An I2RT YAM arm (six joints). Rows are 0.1 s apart.
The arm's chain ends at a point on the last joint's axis. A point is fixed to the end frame.
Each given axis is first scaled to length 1.
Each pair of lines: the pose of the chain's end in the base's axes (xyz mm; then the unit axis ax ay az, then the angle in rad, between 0 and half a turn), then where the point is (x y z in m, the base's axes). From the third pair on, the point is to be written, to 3 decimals.
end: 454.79 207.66 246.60 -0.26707 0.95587 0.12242 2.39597
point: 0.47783 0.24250 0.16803
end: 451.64 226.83 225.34 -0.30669 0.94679 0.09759 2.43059
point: 0.47226 0.25687 0.14416
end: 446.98 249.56 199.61 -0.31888 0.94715 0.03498 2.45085
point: 0.469 0.269 0.116
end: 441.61 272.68 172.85 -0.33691 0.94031 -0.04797 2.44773
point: 0.469 0.279 0.088
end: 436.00 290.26 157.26 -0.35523 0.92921 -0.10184 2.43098
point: 0.468 0.289 0.074
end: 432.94 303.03 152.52 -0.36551 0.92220 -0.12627 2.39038
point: 0.469 0.299 0.071
